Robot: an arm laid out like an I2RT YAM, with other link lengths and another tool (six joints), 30 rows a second.
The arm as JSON. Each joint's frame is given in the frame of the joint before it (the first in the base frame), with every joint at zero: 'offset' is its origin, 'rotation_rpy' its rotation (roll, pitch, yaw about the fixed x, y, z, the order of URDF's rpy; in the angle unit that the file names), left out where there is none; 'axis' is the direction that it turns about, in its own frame. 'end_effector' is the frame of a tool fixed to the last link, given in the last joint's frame.
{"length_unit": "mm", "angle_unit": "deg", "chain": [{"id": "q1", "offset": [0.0, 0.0, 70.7], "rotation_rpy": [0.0, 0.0, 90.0], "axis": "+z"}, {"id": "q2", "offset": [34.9, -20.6, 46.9], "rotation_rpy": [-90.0, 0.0, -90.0], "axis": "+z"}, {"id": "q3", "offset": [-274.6, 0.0, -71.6], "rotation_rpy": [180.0, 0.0, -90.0], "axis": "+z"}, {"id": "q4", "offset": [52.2, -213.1, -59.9], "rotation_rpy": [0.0, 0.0, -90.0], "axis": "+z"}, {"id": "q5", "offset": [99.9, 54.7, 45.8], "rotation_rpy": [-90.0, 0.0, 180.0], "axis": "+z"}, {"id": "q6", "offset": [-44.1, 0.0, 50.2], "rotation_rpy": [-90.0, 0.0, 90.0], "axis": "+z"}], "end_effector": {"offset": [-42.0, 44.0, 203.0], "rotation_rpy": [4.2, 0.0, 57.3]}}
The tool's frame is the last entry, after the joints.
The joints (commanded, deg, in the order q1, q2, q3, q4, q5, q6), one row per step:
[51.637 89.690 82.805 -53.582 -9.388 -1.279]
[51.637 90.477 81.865 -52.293 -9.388 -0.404]
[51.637 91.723 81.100 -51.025 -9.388 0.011]
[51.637 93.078 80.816 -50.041 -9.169 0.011]
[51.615 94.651 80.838 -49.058 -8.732 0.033]
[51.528 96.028 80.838 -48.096 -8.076 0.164]
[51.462 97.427 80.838 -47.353 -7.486 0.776]
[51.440 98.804 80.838 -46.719 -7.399 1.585]
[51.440 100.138 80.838 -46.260 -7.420 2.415]
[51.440 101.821 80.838 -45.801 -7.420 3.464]
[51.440 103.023 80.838 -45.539 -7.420 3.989]
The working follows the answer.
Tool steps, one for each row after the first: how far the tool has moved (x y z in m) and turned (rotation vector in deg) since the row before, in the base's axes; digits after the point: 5 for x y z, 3 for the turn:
[0.00165 0.00101 -0.00863 -0.193 0.692 -0.753]
[0.00186 0.00185 -0.01072 -0.514 0.657 -0.359]
[0.00290 0.00212 -0.00891 -0.634 0.255 -0.103]
[0.00457 0.00238 -0.00846 -0.683 0.058 -0.242]
[0.00552 0.00104 -0.00735 -0.667 -0.142 -0.500]
[0.00446 -0.00015 -0.00859 -0.739 0.257 -0.871]
[0.00207 0.00072 -0.00904 -0.495 0.739 -0.783]
[0.00089 0.00029 -0.00939 -0.540 0.898 -0.738]
[0.00062 -0.00043 -0.01229 -0.801 1.176 -0.952]
[0.00006 -0.00053 -0.00892 -0.663 0.786 -0.480]

Tool pose at each row, in the base's axes (x y z in m, rotation vector in deg; rounded; the steps above come from the unrounded poses):
[0.29877 0.34080 0.13798 -113.743 -112.158 -35.400]
[0.30043 0.34181 0.12935 -114.631 -111.228 -34.648]
[0.30229 0.34365 0.11863 -115.275 -110.879 -33.563]
[0.30519 0.34577 0.10972 -115.744 -111.065 -32.761]
[0.30976 0.34815 0.10126 -116.412 -111.267 -32.167]
[0.31528 0.34919 0.09391 -117.369 -111.335 -31.866]
[0.31974 0.34904 0.08532 -118.726 -110.877 -31.128]
[0.32181 0.34976 0.07628 -119.774 -110.063 -30.028]
[0.32270 0.35005 0.06689 -120.768 -109.222 -28.695]
[0.32332 0.34961 0.05460 -122.090 -108.176 -26.862]
[0.32338 0.34909 0.04568 -122.877 -107.697 -25.494]

